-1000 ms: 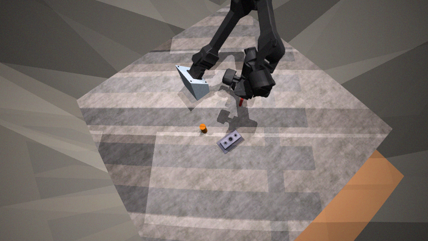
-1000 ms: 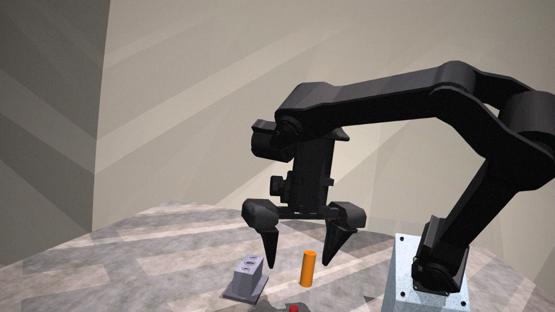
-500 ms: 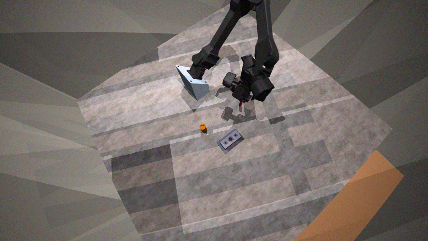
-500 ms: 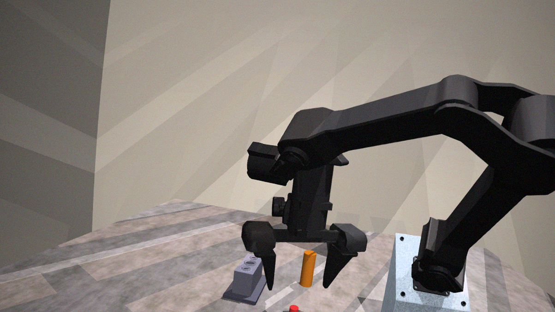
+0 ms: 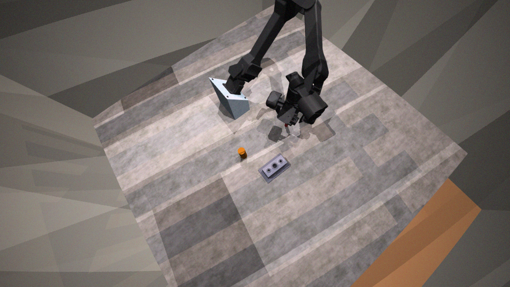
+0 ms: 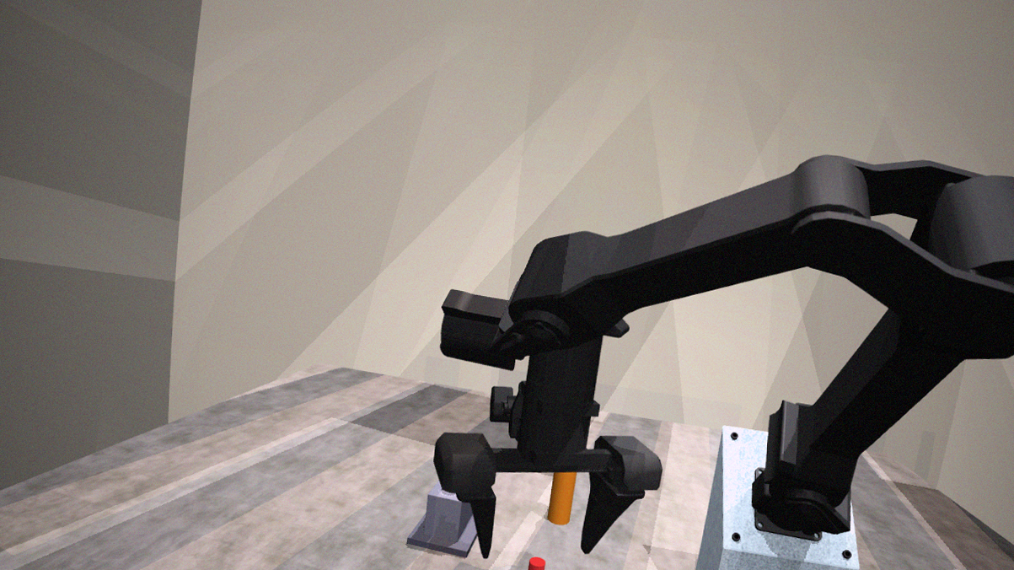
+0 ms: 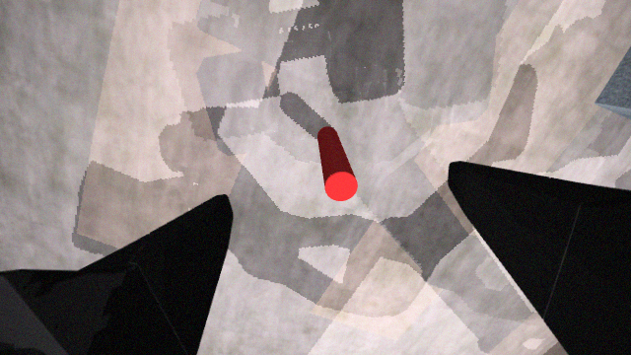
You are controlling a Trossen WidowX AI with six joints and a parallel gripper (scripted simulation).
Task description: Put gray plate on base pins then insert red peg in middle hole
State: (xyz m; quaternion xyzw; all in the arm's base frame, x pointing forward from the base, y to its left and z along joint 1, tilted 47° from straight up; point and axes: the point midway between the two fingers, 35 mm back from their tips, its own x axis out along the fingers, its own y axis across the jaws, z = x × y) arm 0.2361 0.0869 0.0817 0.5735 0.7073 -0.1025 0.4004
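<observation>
The red peg is 50 mm below my gripper tip. The rest, counted from my gripper tip: orange cylinder: 10 mm behind, 240 mm to the right, 50 mm below; then base: 120 mm ahead, 160 mm to the right, 80 mm below; then gray plate: 120 mm ahead, 170 mm to the right, 40 mm below.
</observation>
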